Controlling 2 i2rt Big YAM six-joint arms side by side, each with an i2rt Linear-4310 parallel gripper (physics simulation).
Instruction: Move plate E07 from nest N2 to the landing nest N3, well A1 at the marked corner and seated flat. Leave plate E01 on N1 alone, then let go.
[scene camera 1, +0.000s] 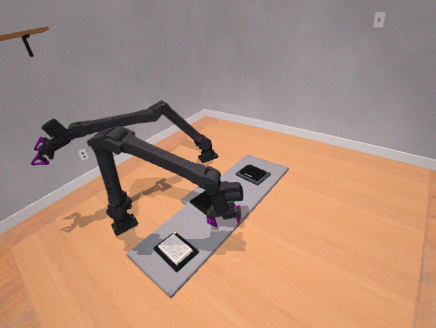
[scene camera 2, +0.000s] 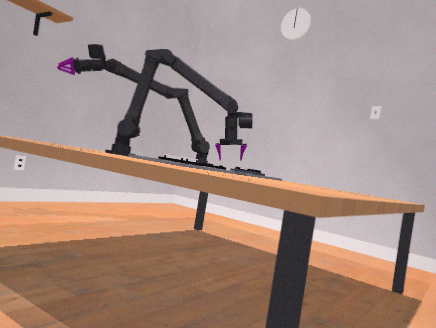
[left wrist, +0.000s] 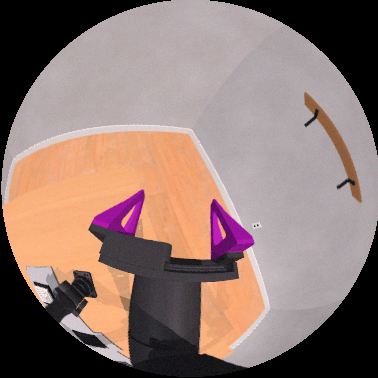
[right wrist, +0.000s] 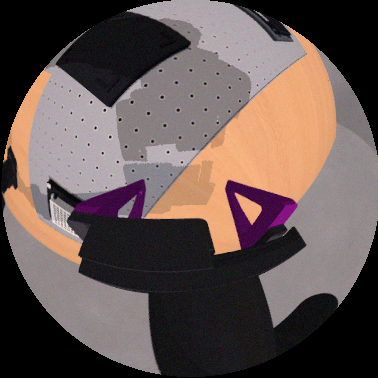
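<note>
A white well plate (scene camera 1: 175, 248) (left wrist: 44, 294) (right wrist: 62, 215) sits in a black nest at the near end of the grey board. A black nest (scene camera 1: 201, 201) (left wrist: 89, 339) (right wrist: 122, 55) at the board's middle shows no plate. A black plate (scene camera 1: 254, 172) sits on a dark grey nest at the far end. Labels and the A1 mark are not legible. My right gripper (scene camera 1: 226, 223) (scene camera 2: 231, 159) (right wrist: 186, 183) is open and empty, pointing down above the board's long edge beside the middle nest. My left gripper (scene camera 1: 35, 151) (scene camera 2: 60, 65) (left wrist: 177, 197) is open and empty, high at the picture's left.
The perforated grey board (scene camera 1: 170, 287) (right wrist: 80, 145) lies on the wooden table (scene camera 1: 320, 240) (scene camera 2: 320, 200). The right arm reaches across the board and partly hides the middle nest in scene camera 1. A wall shelf (scene camera 1: 25, 34) (left wrist: 336, 140) is up at the left in scene camera 1.
</note>
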